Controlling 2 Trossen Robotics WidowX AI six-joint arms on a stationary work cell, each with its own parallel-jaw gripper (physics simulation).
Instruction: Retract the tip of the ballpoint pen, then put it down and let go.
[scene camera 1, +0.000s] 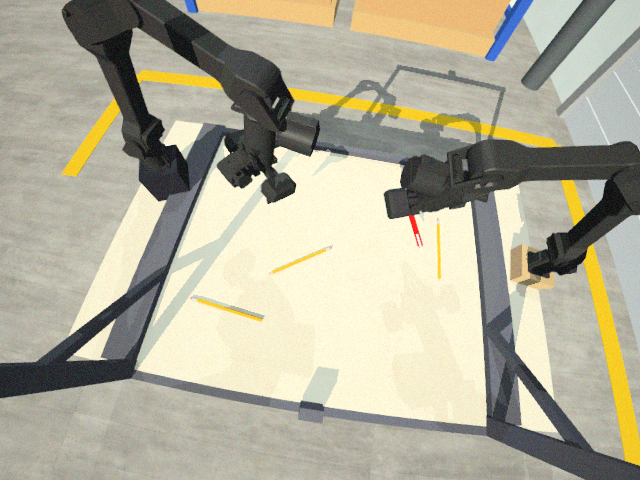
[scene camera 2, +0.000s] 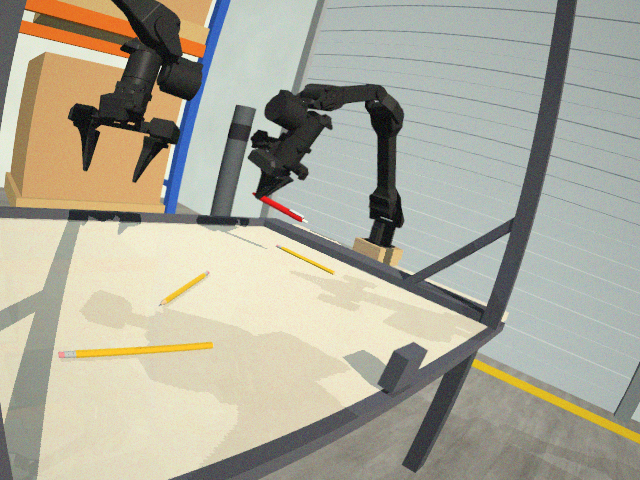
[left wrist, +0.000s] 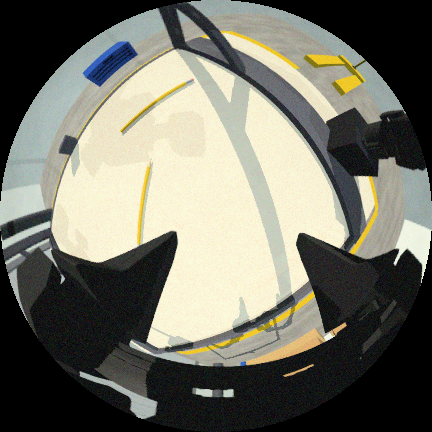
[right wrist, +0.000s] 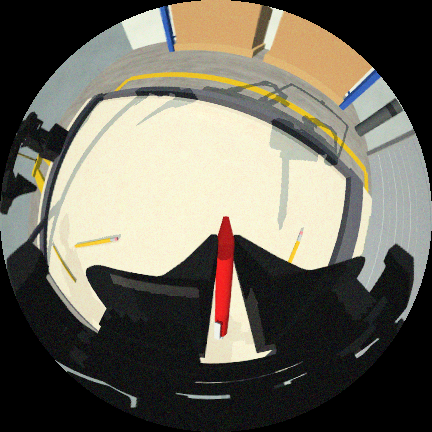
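Seen in the pictures: left gripper, between the fingertips: (scene camera 1: 258, 189) (scene camera 2: 109, 176) (left wrist: 240, 238) (right wrist: 38, 168); right gripper, between the fingertips: (scene camera 1: 407, 205) (scene camera 2: 258, 198) (right wrist: 224, 240); left arm's base, origin of its link: (scene camera 1: 157, 161) (left wrist: 368, 140) (right wrist: 45, 139); right arm's base, origin of its link: (scene camera 1: 538, 264) (scene camera 2: 379, 243).
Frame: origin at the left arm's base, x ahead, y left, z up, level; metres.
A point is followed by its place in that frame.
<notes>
A red ballpoint pen (scene camera 1: 415, 231) @[y -0.367, x 0.589, z 0.014 m] (scene camera 2: 279, 207) @[y -0.351, x 0.587, z 0.014 m] (right wrist: 224, 285) @[y -0.330, x 0.594, z 0.024 m] is held above the table by my right gripper (scene camera 2: 259, 195) @[y -0.297, x 0.594, z 0.019 m] (right wrist: 224, 240) @[y -0.297, x 0.594, z 0.019 m], which is shut on it. In scene camera 2 the pen slopes down to the right, with its white clip and a short white button at the lower end. In the right wrist view its red cone points away past the fingertips; no writing point can be made out. In scene camera 1 the arm hides the pen's upper part. My left gripper (scene camera 2: 110, 175) @[y -0.184, x 0.248, z 0.042 m] (left wrist: 240, 238) @[y -0.184, x 0.248, z 0.042 m] is open and empty, above the table.
Three yellow pencils lie on the table (scene camera 1: 351, 310) @[y -0.491, x 0.406, z -0.106 m]: one (scene camera 1: 439, 250) @[y -0.402, x 0.703, z -0.099 m] (scene camera 2: 305, 259) @[y -0.399, x 0.701, z -0.102 m] near the right edge, one (scene camera 1: 302, 259) @[y -0.330, x 0.319, z -0.100 m] (scene camera 2: 185, 288) @[y -0.336, x 0.302, z -0.101 m] near the middle, and one (scene camera 1: 227, 308) @[y -0.409, x 0.108, z -0.100 m] (scene camera 2: 135, 350) @[y -0.407, x 0.096, z -0.101 m] at the lower left in scene camera 1. Dark frame bars (scene camera 1: 480, 289) @[y -0.538, x 0.772, z -0.101 m] border the table.
</notes>
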